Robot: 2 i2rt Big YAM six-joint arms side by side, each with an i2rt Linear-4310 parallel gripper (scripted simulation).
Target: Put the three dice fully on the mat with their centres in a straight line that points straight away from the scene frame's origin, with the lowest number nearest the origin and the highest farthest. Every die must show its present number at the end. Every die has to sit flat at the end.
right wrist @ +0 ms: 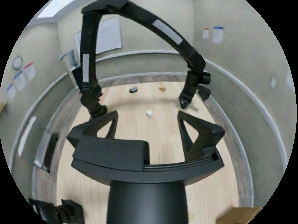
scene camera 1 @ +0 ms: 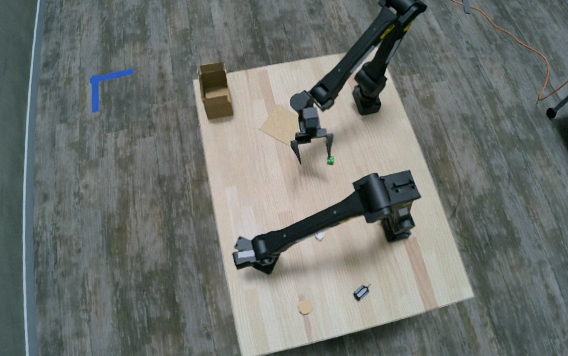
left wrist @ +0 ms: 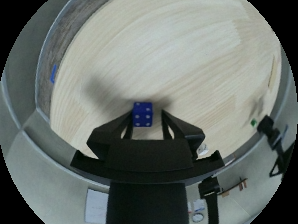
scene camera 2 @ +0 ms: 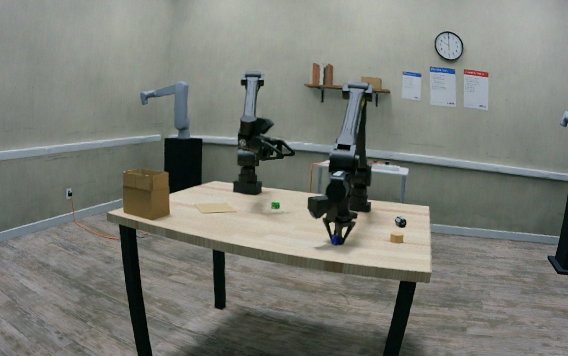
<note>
I see my left gripper (left wrist: 147,113), my right gripper (right wrist: 147,113), a tan mat (scene camera 1: 282,124) and a cardboard box (scene camera 2: 139,199).
The cardboard box also shows in scene camera 1 (scene camera 1: 215,83).
</note>
